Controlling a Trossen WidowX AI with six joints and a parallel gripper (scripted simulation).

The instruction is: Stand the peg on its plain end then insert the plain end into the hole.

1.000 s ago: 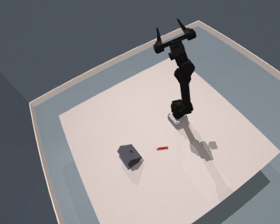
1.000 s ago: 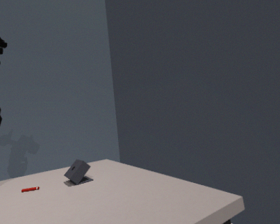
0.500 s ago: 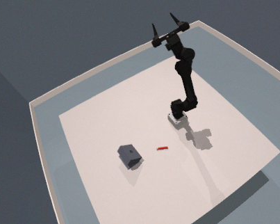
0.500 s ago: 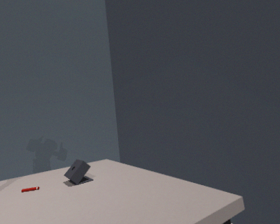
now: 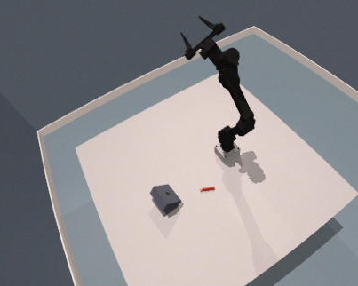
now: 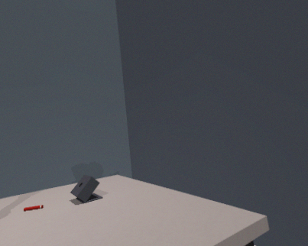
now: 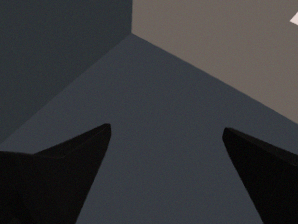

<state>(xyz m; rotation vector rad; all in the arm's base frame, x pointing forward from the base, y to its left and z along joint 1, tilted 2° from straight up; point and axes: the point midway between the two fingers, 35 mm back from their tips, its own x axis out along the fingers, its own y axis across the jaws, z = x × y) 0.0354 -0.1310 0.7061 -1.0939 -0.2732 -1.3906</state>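
Now: the red peg 19 cm ahead of my gripper tip, 26 cm to the left of it and 79 cm below it. Round my gripper tip: grey sloped panel: 39 cm ahead, 20 cm to the left, 74 cm below.
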